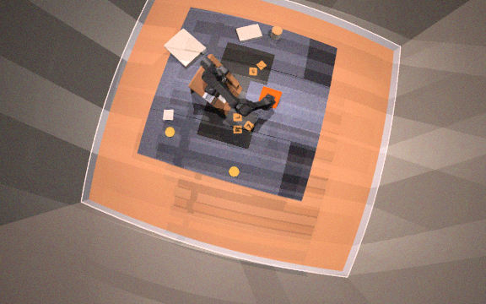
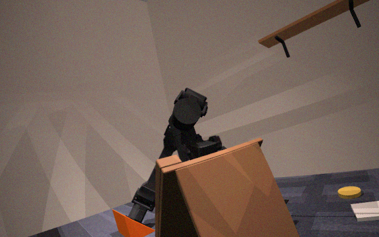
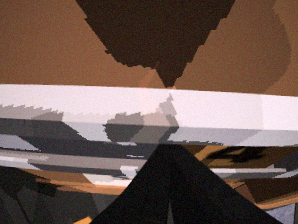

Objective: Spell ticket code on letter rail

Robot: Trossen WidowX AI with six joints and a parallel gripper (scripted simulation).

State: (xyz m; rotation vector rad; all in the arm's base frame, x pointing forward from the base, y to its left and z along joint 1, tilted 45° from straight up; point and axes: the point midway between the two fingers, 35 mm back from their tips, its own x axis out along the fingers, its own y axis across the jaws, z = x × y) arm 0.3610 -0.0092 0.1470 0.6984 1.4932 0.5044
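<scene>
Now: the orange tile marked 4 3 cm to the right of my gripper tip. Also, from my gripper tip: orange tile 20 cm behind, 34 cm to the right, 16 cm below; then white ticket 5 cm behind, 3 cm to the left, 8 cm below; then dark mat 15 cm behind, 7 cm to the right, 16 cm below.
</scene>
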